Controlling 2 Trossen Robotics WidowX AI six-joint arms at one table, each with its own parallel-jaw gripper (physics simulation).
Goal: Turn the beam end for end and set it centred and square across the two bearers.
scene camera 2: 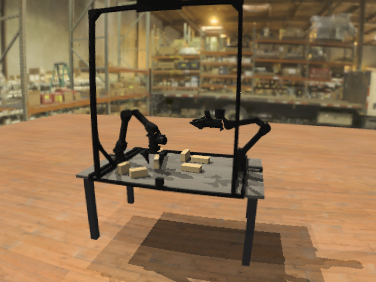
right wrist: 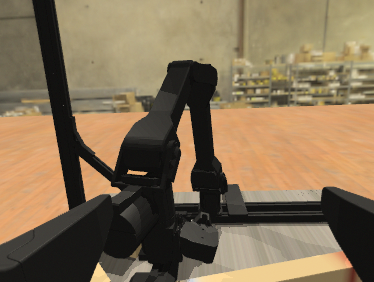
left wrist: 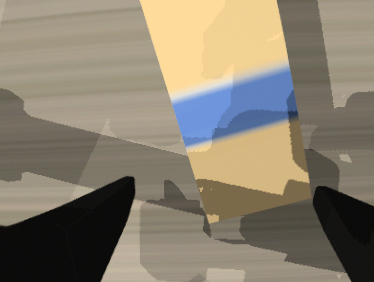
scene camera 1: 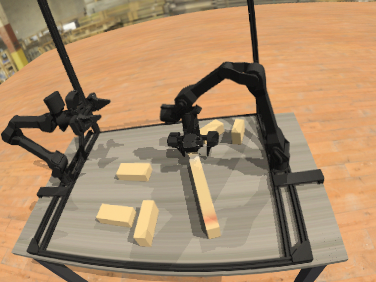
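Pixels of known places: left gripper, fingertip midpoint: [scene camera 2: 154, 164] [left wrist: 224, 190] [scene camera 1: 196, 156]; right gripper, fingertip midpoint: [scene camera 2: 190, 121] [right wrist: 214, 200] [scene camera 1: 106, 108]; left arm's base at its link origin: [scene camera 2: 119, 159] [right wrist: 210, 209] [scene camera 1: 279, 165]; right arm's base at its link origin: [scene camera 2: 240, 170] [scene camera 1: 67, 179].
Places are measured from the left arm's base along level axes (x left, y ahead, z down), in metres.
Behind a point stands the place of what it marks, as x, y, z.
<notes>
The long pale wooden beam [scene camera 1: 203, 195] @(0.139, 0.278, -0.044) [left wrist: 220, 45] @(-0.016, 0.313, -0.044) [right wrist: 290, 268] @(0.126, 0.277, -0.044) lies flat on the table, with a red band [scene camera 1: 211, 219] @(0.233, 0.250, -0.044) near its front end and a blue band [left wrist: 240, 105] @(-0.034, 0.319, -0.044) near its far end. My left gripper [scene camera 1: 195, 153] @(-0.079, 0.317, -0.015) [scene camera 2: 154, 161] @(-0.079, 0.317, -0.015) [left wrist: 224, 190] @(-0.079, 0.317, -0.015) is open and points down over the blue-banded end, which shows between its fingertips, nearer the right-hand one in the left wrist view. My right gripper [scene camera 1: 102, 116] @(-0.012, 0.559, -0.322) [scene camera 2: 192, 122] @(-0.012, 0.559, -0.322) is open and empty, raised over the table's left side in scene camera 1. Several short blocks look alike; I cannot tell which are the bearers.
In scene camera 1, one block [scene camera 1: 134, 171] @(-0.015, 0.561, -0.019) lies left of the beam, two blocks [scene camera 1: 115, 215] @(0.197, 0.587, -0.019) [scene camera 1: 146, 223] @(0.242, 0.452, -0.044) lie front left, and two more [scene camera 1: 213, 128] @(-0.228, 0.247, -0.028) [scene camera 1: 237, 131] @(-0.170, 0.147, -0.044) stand behind the left gripper. A black frame rail [scene camera 1: 160, 264] @(0.364, 0.403, 0.000) borders the table.
</notes>
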